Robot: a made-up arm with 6 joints. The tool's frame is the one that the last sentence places.
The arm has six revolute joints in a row. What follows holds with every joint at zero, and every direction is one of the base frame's.
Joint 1 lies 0.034 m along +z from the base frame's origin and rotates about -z.
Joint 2 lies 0.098 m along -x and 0.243 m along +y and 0.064 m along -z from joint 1 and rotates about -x.
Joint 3 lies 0.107 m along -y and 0.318 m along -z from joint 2 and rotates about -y.
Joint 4 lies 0.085 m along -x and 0.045 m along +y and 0.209 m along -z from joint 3 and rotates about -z.
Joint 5 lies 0.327 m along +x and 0.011 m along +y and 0.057 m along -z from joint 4 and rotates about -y.
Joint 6 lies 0.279 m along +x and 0.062 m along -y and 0.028 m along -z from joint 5 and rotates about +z.
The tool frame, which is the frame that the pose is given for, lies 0.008 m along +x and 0.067 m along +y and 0.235 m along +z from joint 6; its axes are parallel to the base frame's.
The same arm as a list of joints. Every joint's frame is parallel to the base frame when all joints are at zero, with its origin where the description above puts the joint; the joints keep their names.
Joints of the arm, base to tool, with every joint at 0 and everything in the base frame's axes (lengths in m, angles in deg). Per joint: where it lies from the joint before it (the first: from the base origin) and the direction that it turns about. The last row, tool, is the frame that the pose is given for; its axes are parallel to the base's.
joint 1: origin 0 0 0.034 axis 0 0 -1
joint 2: origin -0.098 0.243 -0.064 axis -1 0 0
joint 3: origin 0 -0.107 -0.318 axis 0 -1 0
joint 4: origin -0.085 0.045 -0.209 axis 0 0 -1
joint 5: origin 0.327 0.011 -0.057 axis 0 -1 0
joint 6: origin 0.279 -0.062 -0.028 axis 0 0 1
tool: origin 0.008 0.067 0.235

